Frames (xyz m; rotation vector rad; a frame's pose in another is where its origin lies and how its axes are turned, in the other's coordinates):
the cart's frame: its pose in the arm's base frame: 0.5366 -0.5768 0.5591 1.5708 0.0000 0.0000
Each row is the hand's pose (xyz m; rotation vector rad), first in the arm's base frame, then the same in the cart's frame.
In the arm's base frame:
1: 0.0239 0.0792 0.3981 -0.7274 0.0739 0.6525
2: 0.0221 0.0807 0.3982 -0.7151 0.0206 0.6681
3: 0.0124 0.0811 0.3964 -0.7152 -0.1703 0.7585
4: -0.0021 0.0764 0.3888 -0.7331 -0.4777 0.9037
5: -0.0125 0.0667 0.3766 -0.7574 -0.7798 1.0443
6: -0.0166 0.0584 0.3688 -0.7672 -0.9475 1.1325
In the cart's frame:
1: -0.5127 -0.1610 -0.6560 -2.2272 0.6308 0.5025
2: -0.5145 -0.1609 -0.6575 -2.2125 0.5969 0.5612
3: -0.5242 -0.1627 -0.6579 -2.1865 0.5092 0.8041
4: -0.5387 -0.1703 -0.6532 -2.1303 0.3686 1.1952
5: -0.5491 -0.1825 -0.6435 -2.0421 0.2285 1.5761
6: -0.5532 -0.1903 -0.6352 -1.9678 0.1595 1.7929

